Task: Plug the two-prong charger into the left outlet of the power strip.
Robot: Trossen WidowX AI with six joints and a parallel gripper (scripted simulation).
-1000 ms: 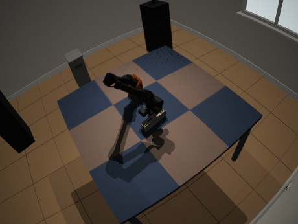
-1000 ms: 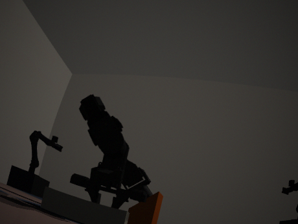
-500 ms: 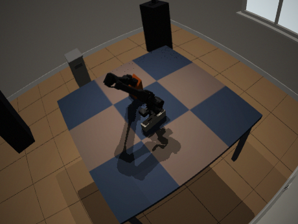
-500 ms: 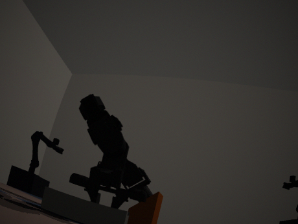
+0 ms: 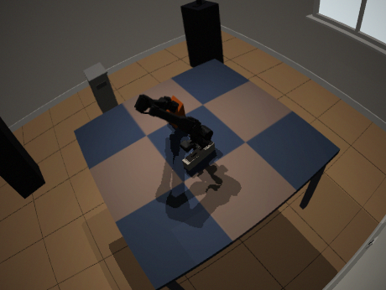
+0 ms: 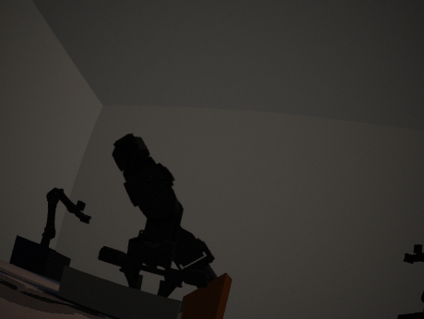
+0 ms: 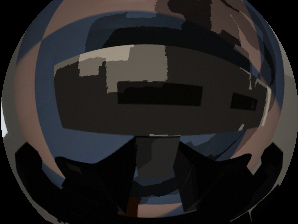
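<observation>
Now: the black two-prong charger 2 cm ahead of my gripper tip and 1 cm above it.
</observation>
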